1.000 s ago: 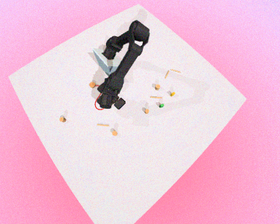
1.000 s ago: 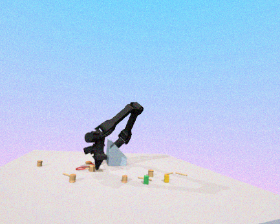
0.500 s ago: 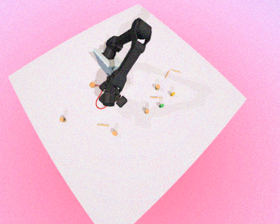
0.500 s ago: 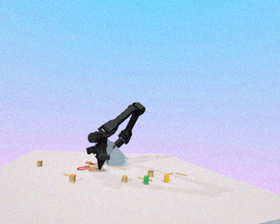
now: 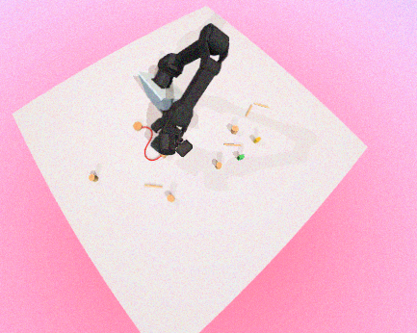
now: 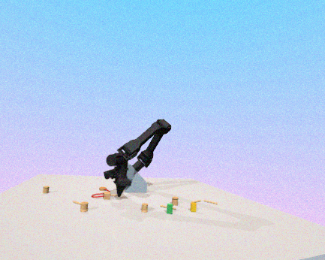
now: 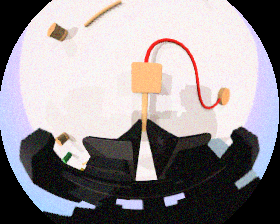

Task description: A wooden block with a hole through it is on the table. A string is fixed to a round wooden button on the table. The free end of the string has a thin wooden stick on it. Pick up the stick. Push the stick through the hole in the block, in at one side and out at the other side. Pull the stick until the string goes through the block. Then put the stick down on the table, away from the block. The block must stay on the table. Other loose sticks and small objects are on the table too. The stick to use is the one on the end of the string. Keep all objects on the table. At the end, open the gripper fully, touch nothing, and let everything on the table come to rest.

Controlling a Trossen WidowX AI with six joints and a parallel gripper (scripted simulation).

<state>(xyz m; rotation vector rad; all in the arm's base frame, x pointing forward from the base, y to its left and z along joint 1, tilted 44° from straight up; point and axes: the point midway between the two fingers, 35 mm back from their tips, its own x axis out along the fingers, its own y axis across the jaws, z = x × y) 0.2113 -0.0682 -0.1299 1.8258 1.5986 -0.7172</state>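
The wooden block is 60 mm to the right of my gripper tip and 10 mm above it. Also, from my gripper tip: green piece 260 mm ahead, 150 mm to the left, 10 mm above; then thin wooden stick 40 mm to the right, 10 mm above; then round wooden button 190 mm behind, 50 mm to the right.
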